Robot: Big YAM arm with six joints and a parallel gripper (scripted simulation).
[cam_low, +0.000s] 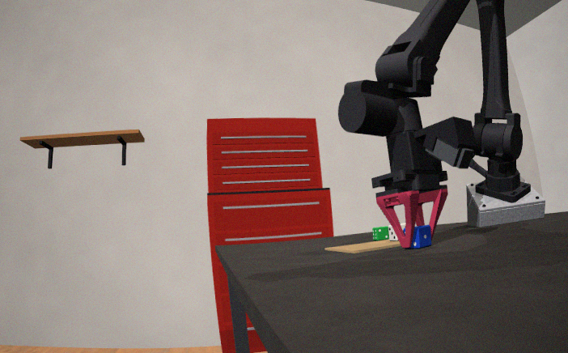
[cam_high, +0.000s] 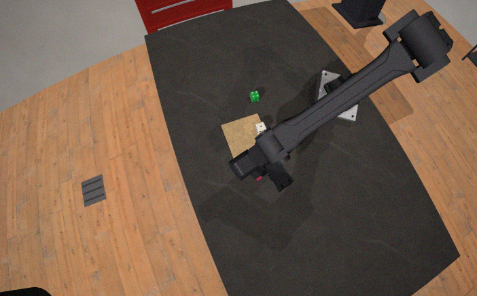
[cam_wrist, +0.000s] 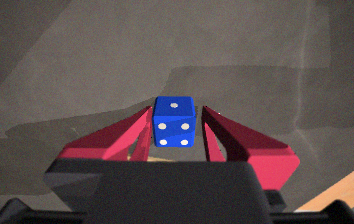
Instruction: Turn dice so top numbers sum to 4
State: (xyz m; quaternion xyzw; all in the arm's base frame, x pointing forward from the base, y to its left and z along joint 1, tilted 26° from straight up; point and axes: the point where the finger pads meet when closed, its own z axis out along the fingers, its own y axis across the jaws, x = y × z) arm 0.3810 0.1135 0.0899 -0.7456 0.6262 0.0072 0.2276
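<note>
My gripper is now right at the blue die. Round my hand: white die 14 cm to the right, 6 cm behind, 1 cm above; green die 27 cm to the right, 9 cm behind; tan mat 14 cm to the right, 1 cm below.
</note>
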